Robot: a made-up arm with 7 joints.
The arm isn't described. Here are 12 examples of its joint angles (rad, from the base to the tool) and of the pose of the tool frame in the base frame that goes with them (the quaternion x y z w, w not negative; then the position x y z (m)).
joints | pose
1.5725 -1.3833 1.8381 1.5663 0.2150 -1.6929 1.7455 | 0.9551 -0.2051 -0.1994 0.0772 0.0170 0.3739 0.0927
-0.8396 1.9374 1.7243 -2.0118 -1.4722 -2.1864 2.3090 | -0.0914 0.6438 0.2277 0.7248 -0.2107 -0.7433 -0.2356
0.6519 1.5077 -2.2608 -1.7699 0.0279 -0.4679 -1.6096 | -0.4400 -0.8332 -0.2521 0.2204 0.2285 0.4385 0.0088
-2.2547 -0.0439 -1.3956 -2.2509 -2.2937 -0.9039 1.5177 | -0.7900 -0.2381 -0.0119 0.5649 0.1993 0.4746 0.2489
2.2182 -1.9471 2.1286 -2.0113 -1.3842 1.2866 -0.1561 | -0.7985 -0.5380 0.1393 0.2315 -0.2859 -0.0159 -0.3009
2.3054 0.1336 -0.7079 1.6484 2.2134 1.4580 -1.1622 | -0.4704 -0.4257 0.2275 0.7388 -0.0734 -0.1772 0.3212
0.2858 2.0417 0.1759 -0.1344 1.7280 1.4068 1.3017 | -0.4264 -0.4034 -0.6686 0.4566 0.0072 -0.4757 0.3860
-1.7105 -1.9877 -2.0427 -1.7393 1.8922 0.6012 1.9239 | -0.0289 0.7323 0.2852 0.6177 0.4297 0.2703 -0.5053
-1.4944 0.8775 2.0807 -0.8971 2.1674 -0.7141 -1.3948 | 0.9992 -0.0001 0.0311 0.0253 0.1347 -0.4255 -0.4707
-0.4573 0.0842 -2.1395 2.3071 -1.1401 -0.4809 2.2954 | 0.8062 0.1609 -0.2804 0.4955 0.2933 0.0555 -0.5040
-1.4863 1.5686 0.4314 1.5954 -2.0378 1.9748 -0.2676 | 0.8428 0.0194 0.0120 0.5377 0.0547 0.1679 0.2374
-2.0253 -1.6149 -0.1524 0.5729 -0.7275 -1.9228 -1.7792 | 0.0531 -0.5672 -0.6897 0.4471 0.7331 -0.2991 0.1048
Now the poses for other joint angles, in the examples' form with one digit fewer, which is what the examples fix.
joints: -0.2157 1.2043 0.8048 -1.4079 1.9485 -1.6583 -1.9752
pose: 0.871 0.308 0.138 0.357 0.261 -0.381 0.283
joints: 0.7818 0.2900 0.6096 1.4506 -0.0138 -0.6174 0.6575
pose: -0.127 0.213 0.523 0.815 0.655 0.451 0.195
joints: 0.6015 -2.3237 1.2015 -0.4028 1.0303 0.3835 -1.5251
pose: 0.310 0.947 -0.003 0.085 -0.546 -0.095 0.163
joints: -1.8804 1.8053 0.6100 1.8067 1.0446 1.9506 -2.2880
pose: -0.730 -0.170 -0.652 0.115 -0.502 -0.039 0.429
